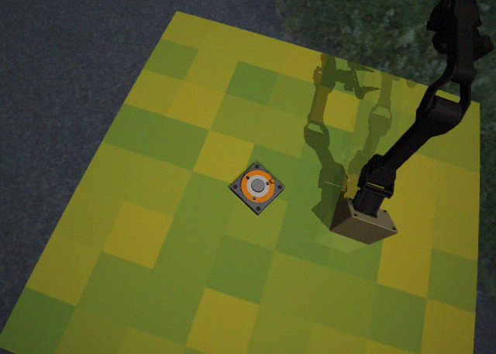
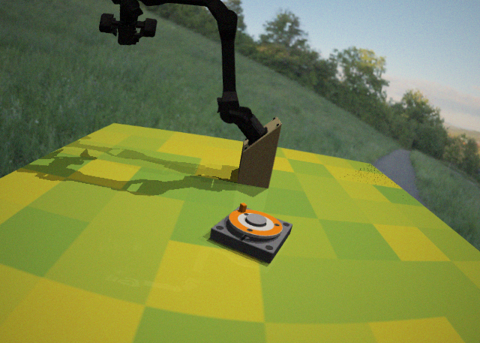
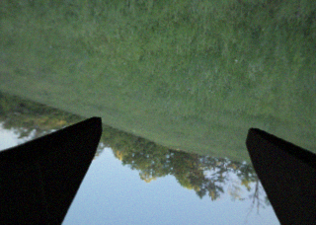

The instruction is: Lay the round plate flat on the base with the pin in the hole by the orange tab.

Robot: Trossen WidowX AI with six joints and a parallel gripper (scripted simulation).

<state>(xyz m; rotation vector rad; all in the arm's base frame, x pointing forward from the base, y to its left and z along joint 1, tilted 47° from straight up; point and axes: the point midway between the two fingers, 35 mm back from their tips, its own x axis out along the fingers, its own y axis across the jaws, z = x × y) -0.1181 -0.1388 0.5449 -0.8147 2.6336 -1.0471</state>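
Right now the base is 450 mm ahead of my gripper tip, 520 mm to the left of it and 370 mm below it.
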